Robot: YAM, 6 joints.
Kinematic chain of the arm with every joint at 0, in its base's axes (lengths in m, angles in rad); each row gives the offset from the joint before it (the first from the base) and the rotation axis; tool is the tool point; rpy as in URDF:
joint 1: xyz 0 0 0.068 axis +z
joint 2: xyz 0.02 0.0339 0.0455 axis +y
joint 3: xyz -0.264 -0.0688 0 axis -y
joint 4: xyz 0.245 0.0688 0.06 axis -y
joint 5: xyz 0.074 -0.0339 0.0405 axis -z
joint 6: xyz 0.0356 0 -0.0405 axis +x
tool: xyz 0 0 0 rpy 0 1.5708 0
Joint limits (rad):
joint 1: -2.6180..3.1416
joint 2: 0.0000..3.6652
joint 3: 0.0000..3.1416
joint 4: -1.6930..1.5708
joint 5: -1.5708..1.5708
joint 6: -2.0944..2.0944
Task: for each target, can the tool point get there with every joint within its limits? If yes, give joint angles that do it. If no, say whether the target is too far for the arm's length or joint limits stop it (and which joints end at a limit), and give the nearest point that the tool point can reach.
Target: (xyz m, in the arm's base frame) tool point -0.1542 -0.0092 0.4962
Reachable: yes | joints 0.0859 0.4006 1.8764 -1.1965 -0.1131 0.0038
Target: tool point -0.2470 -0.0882 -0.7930
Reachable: no: too far | nearest point -0.2210 -0.1233 -0.3801 | short by 0.415 m
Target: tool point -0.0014 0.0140 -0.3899
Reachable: no: joint limits stop it (at a limit: joint 2) | nearest point -0.0055 0.0551 -0.3244 | short by 0.077 m
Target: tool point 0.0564 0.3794 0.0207
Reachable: yes | joints 1.3346 2.3750 1.2720 -0.3749 -1.2673 1.0122
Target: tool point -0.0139 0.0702 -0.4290
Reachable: no: joint limits stop it (at a limit: joint 2) | nearest point -0.0205 0.1033 -0.3508 | short by 0.085 m
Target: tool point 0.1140 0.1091 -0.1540
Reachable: yes | joints 0.9748 3.0489 1.0209 -0.5630 1.1938 -0.0740
